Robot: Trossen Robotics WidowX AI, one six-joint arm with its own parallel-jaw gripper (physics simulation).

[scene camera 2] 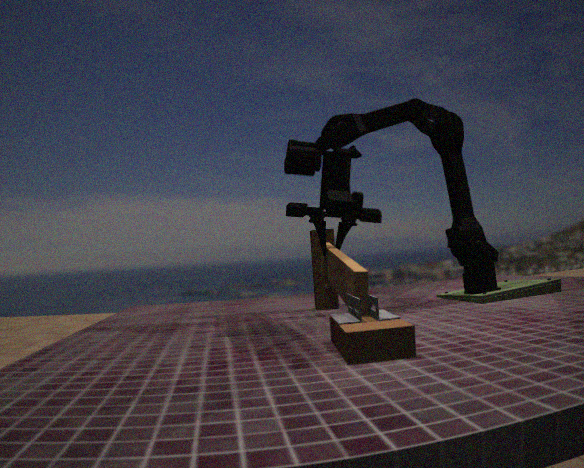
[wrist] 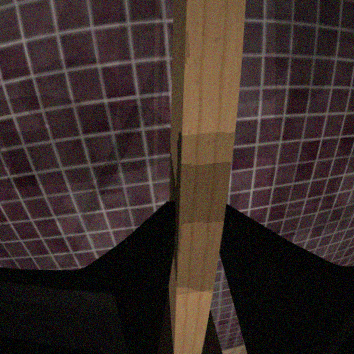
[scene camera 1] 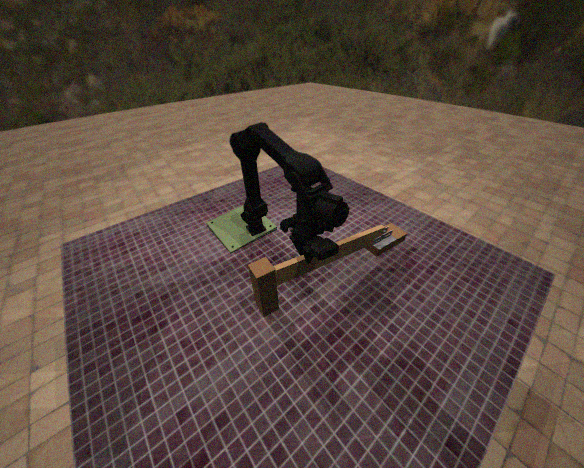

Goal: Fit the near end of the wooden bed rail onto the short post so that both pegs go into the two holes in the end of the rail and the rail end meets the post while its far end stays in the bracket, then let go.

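Frame: origin at the arm's base, x ahead, y left, z up, level; centimetres.
Where they show: gripper, fingertip midpoint: (wrist: 194, 209) (scene camera 1: 306, 261); arm's base, origin of the base link: (scene camera 2: 482, 291) (scene camera 1: 256, 228).
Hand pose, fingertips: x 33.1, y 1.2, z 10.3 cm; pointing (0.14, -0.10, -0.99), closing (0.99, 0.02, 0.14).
Observation:
Each offset is from my fingertips to the top centre of the thing. "pt": to the spot under its first point. Level surfaces: height alone.
The wooden bed rail (scene camera 1: 359, 241) (scene camera 2: 346, 268) (wrist: 211, 100) runs from the short post @(pt dx +2.6, dy -14.6, dz +0.6 cm) (scene camera 1: 264, 289) (scene camera 2: 319, 282) to the metal bracket @(dx -0.1, dy +33.8, dz -5.3 cm) (scene camera 1: 386, 242) (scene camera 2: 353, 306). Its far end sits between the bracket's upright plates. In scene camera 1, its near end appears against the post's side, with no clear gap visible. The pegs and holes are hidden, so their fit cannot be told. My gripper (scene camera 1: 314, 256) (scene camera 2: 331, 250) (wrist: 194, 209) points down and is shut on the rail, one finger on each side, between its middle and the post.
The bracket is mounted on a low wooden block @(dx -0.1, dy +36.9, dz -8.3 cm) (scene camera 1: 397, 238) (scene camera 2: 374, 345). The arm's base stands on a green plate (scene camera 1: 227, 232) (scene camera 2: 530, 287) behind the rail in scene camera 1. The post and block stand on a purple tiled mat @(dz -11.9 cm) (scene camera 1: 200, 375) (scene camera 2: 175, 400).

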